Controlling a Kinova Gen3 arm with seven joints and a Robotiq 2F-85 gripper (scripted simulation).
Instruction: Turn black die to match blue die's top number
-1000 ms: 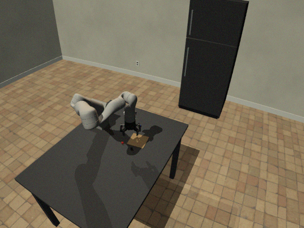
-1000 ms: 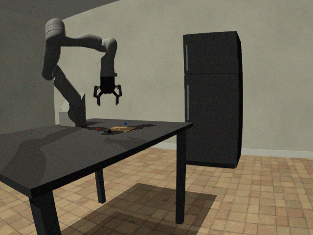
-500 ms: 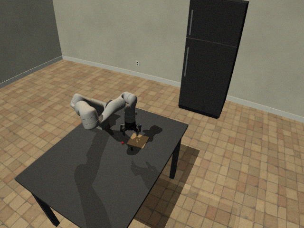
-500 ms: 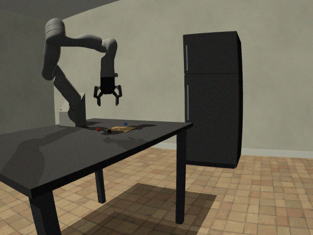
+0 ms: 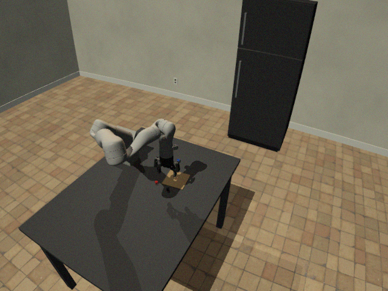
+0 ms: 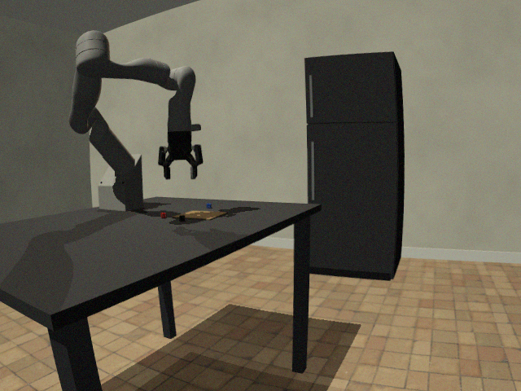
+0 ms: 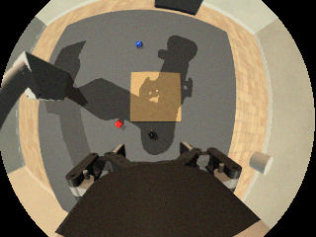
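The black die lies 13 cm below my hand. The rest, counted from my hand: tan mat: 11 cm to the left, 13 cm below; red die: 9 cm behind, 2 cm to the left, 13 cm below; blue die: 7 cm behind, 27 cm to the left, 13 cm below.
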